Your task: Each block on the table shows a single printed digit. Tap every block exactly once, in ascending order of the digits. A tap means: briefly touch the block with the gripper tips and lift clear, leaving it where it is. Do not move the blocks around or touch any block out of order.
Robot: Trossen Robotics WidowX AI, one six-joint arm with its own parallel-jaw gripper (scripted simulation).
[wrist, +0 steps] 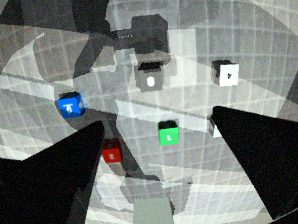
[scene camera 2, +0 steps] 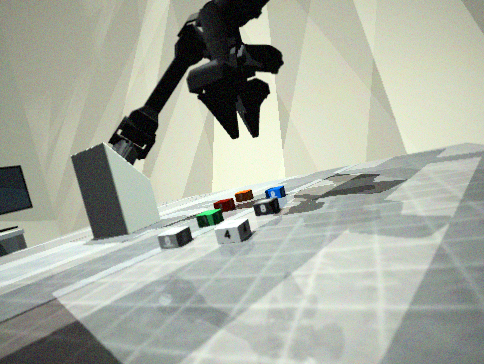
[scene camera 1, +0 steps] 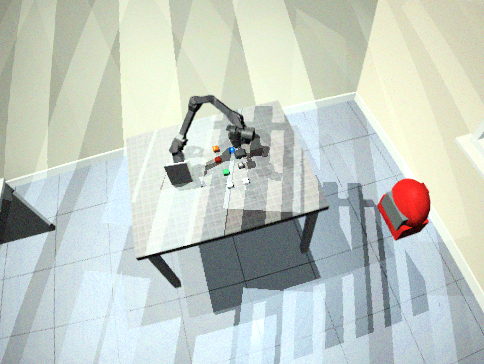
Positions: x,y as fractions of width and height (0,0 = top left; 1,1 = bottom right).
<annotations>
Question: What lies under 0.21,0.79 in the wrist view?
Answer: My gripper.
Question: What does my gripper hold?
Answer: Nothing.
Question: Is my gripper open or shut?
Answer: Open.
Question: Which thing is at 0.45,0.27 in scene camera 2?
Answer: My gripper.
</annotations>
